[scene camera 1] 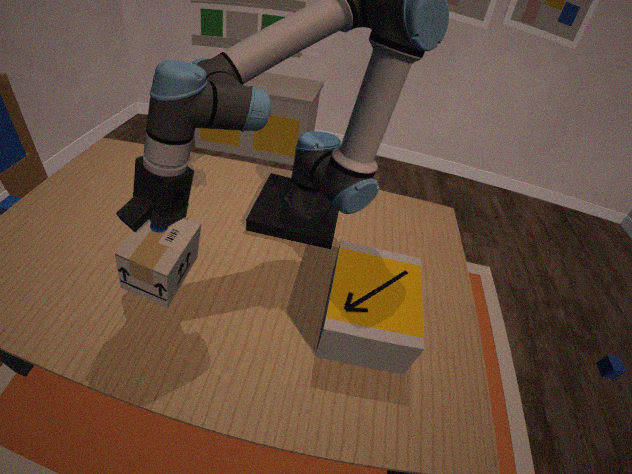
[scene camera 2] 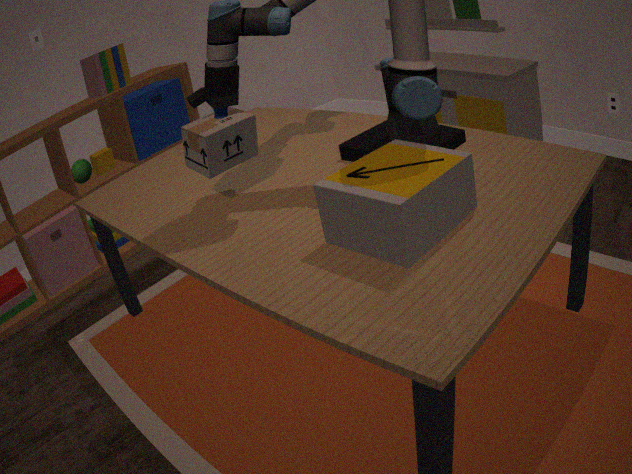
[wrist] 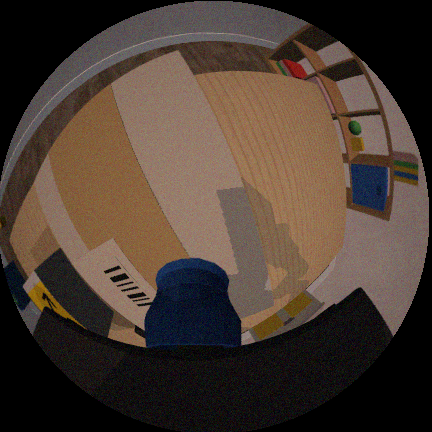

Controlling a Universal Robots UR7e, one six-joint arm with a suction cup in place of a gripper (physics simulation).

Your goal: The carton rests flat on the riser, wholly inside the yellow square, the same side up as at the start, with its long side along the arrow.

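Note:
The white carton (scene camera 1: 179, 265) (scene camera 2: 229, 147) (wrist: 170, 150), with a tan tape strip and a barcode label on top, hangs level a little above the table, left of the riser. The up arrows on its sides point up. My gripper (scene camera 1: 158, 228) (scene camera 2: 220, 113) (wrist: 192, 270), a blue suction cup, is shut on the carton's top near the barcode. The grey riser (scene camera 1: 367, 352) (scene camera 2: 362, 224) (wrist: 77, 287) stands to the right in both scene views. The yellow square (scene camera 1: 354, 270) (scene camera 2: 403, 182) on its top bears a black arrow (scene camera 1: 377, 290) (scene camera 2: 398, 166). The carton's underside is hidden.
The arm's black base (scene camera 1: 290, 229) (scene camera 2: 367, 145) stands on the table (scene camera 1: 245, 377) (scene camera 2: 285, 255) behind the riser. A shelf unit (scene camera 2: 76, 114) stands beyond the table's left side in the second scene view. Arm shadows cross the table and the yellow square.

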